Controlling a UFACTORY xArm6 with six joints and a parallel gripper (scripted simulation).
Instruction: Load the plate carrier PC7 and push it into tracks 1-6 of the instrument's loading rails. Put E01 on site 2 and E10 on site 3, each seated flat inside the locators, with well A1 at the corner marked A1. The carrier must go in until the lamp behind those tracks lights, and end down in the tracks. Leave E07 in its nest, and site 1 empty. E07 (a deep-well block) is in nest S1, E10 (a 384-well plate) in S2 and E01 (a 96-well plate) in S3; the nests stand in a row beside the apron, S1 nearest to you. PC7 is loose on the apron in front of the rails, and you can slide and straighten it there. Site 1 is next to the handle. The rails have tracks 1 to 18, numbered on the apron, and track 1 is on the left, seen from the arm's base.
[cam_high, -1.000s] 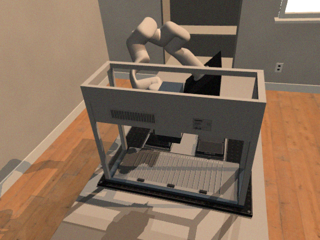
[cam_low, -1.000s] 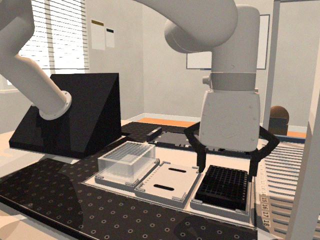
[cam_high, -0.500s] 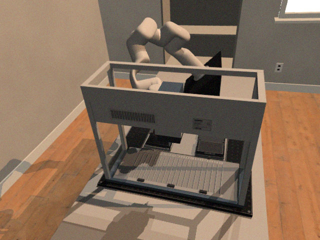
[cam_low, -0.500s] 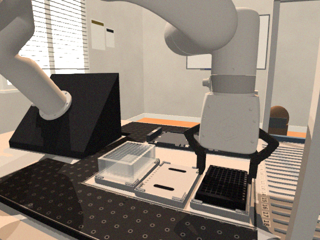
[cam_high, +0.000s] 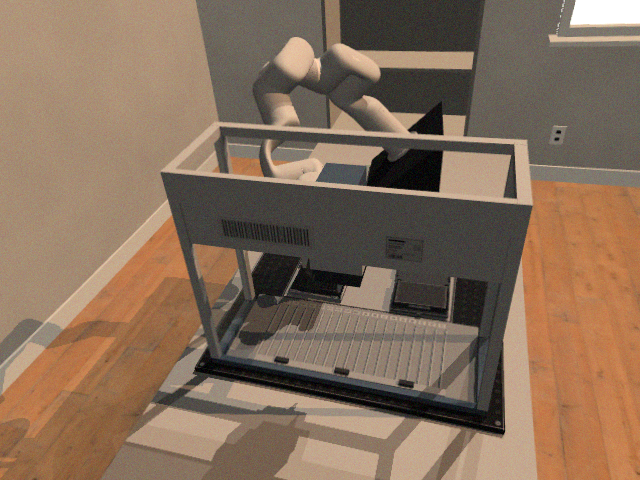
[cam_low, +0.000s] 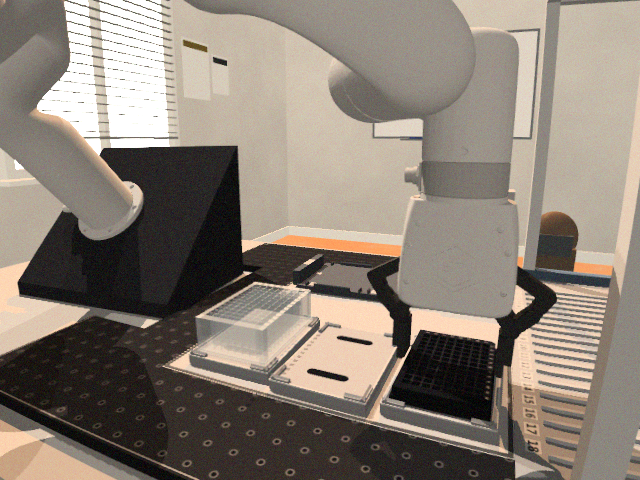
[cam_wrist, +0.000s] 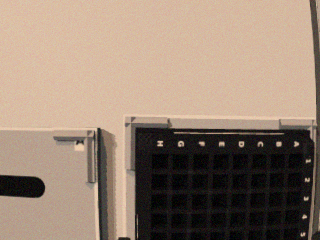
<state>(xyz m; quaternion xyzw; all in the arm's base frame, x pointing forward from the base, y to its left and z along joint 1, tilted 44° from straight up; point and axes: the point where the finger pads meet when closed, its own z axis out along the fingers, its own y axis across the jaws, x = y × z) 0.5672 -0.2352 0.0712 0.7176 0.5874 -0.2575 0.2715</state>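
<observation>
My gripper is now 20 mm above the 96-well plate E01. From my hand the other things lie so: nest S2: 110 mm behind, 10 mm to the left, 30 mm below; clear deep-well block E07: 210 mm behind, 40 mm to the left; nest S3: 30 mm below.
</observation>
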